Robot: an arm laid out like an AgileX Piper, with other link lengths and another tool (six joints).
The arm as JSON. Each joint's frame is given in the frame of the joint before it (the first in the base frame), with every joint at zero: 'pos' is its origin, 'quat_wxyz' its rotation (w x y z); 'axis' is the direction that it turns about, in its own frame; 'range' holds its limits. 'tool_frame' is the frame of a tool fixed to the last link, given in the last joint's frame.
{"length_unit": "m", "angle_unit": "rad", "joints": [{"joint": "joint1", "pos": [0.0, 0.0, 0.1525], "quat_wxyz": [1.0, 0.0, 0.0, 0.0], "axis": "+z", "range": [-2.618, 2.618]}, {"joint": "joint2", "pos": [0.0, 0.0, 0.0], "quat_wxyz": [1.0, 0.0, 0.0, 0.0], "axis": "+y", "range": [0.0, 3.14]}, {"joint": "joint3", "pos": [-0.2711, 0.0, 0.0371], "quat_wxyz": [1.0, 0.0, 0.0, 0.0], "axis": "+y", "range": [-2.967, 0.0]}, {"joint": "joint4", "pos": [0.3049, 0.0, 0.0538], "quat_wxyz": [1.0, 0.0, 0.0, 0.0], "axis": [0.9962, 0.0, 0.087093], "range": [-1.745, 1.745]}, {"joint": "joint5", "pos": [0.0, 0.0, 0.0], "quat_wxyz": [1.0, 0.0, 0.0, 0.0], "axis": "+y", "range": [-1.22, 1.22]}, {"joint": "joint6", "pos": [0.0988, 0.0, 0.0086], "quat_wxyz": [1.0, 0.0, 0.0, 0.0], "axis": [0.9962, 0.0, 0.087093], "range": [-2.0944, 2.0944]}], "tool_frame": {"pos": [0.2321, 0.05, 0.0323], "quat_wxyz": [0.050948, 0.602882, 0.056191, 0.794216]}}
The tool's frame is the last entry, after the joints.
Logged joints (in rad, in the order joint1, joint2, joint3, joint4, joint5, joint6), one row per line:
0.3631 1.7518 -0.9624 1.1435 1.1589 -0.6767
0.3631 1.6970 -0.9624 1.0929 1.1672 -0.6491
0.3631 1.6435 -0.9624 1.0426 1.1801 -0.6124
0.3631 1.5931 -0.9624 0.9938 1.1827 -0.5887
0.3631 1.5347 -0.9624 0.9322 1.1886 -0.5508
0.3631 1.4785 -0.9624 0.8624 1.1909 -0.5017
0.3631 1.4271 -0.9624 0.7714 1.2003 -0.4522
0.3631 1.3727 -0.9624 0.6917 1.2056 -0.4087
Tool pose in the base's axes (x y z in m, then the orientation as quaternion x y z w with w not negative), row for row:
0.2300 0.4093 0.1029 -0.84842 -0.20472 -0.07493 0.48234
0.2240 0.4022 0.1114 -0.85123 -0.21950 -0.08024 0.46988
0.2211 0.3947 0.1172 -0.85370 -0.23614 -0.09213 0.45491
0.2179 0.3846 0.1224 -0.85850 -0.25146 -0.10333 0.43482
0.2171 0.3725 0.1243 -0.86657 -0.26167 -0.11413 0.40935
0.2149 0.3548 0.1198 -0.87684 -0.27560 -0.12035 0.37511
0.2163 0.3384 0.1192 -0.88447 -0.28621 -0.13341 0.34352
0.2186 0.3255 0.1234 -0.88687 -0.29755 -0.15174 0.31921
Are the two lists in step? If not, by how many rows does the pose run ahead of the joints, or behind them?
The pose runs 1 row ahead of the joints: the pose in row i belongs to the joints in row i + 1.
